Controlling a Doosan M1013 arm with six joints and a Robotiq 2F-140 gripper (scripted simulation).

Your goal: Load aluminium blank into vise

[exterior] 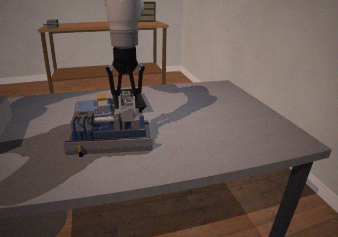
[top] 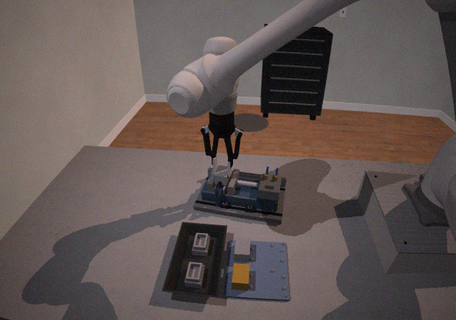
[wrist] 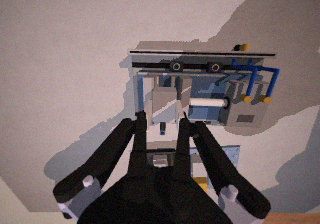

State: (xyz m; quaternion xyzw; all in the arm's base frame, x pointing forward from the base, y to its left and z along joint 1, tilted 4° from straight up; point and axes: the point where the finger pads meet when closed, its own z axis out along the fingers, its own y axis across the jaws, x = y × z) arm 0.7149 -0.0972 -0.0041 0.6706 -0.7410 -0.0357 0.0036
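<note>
My hand is 10 cm above the blue vise, 7 cm past it and 1 cm to the right of it. Also, from my hand: brass blank 34 cm to the left, 11 cm below, 10 cm behind; aluminium blank 25 cm to the left, 11 cm below, 9 cm behind; infeed plate 29 cm to the left, 14 cm below, 14 cm behind.
</note>
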